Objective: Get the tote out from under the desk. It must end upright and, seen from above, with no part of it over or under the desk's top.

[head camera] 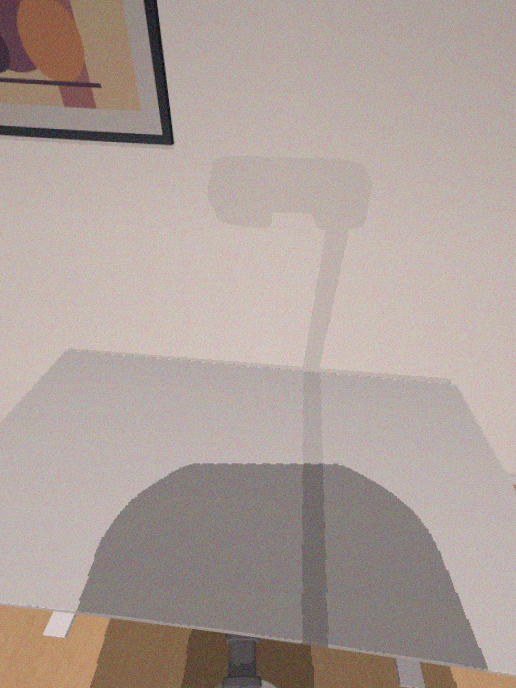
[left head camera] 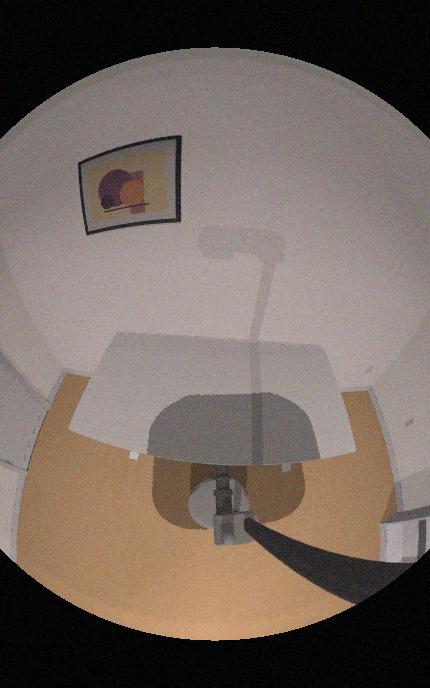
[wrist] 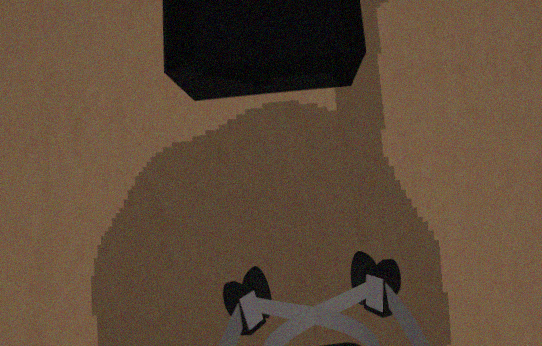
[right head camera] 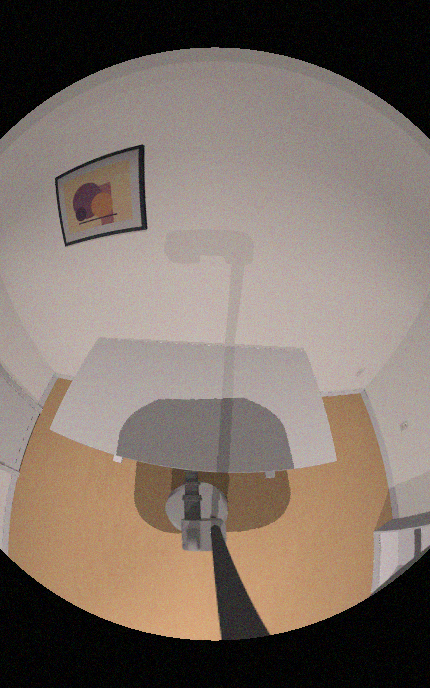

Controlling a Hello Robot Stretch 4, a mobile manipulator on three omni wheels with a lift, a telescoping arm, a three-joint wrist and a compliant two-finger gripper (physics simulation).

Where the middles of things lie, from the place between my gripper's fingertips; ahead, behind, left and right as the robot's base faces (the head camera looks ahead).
Right now my hand is 350 mm short of the black tote (wrist: 208,56) and 110 mm above it.
